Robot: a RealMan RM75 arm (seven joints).
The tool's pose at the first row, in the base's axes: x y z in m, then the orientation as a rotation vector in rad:
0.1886 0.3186 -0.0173 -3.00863 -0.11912 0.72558
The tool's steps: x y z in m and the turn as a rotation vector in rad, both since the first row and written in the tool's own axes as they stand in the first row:
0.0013 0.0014 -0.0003 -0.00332 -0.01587 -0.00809
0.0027 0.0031 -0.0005 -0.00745 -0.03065 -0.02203
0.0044 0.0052 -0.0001 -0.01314 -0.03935 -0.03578
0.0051 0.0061 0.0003 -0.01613 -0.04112 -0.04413
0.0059 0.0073 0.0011 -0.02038 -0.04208 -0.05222
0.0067 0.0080 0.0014 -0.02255 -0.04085 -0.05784
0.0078 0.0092 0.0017 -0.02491 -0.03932 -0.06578
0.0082 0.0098 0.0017 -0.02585 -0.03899 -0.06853
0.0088 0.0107 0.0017 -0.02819 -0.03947 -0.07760
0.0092 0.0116 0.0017 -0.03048 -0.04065 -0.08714
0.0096 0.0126 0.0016 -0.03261 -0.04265 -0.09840
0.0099 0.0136 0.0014 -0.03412 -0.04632 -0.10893
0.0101 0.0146 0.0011 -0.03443 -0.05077 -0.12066
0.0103 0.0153 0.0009 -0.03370 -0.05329 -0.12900
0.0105 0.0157 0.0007 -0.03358 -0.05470 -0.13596
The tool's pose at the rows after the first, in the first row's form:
0.1900 0.3173 -0.0177 -3.00420 -0.13312 0.74940
0.1914 0.3157 -0.0183 -2.99895 -0.15615 0.77113
0.1929 0.3138 -0.0195 -2.99707 -0.17934 0.78393
0.1934 0.3130 -0.0203 -2.99666 -0.19312 0.78630
0.1938 0.3119 -0.0214 -2.99772 -0.20702 0.78768
0.1944 0.3112 -0.0221 -2.99838 -0.21628 0.78562
0.1953 0.3101 -0.0229 -2.99853 -0.22908 0.78290
0.1957 0.3096 -0.0231 -2.99862 -0.23357 0.78228
0.1963 0.3087 -0.0235 -2.99758 -0.24810 0.78246
0.1967 0.3079 -0.0237 -2.99603 -0.26334 0.78361
0.1972 0.3069 -0.0238 -2.99335 -0.28108 0.78577
0.1976 0.3059 -0.0239 -2.98967 -0.29750 0.79040
0.1980 0.3049 -0.0237 -2.98407 -0.31516 0.79583
0.1983 0.3043 -0.0237 -2.97939 -0.32723 0.79853
0.1986 0.3039 -0.0236 -2.97615 -0.33748 0.79982

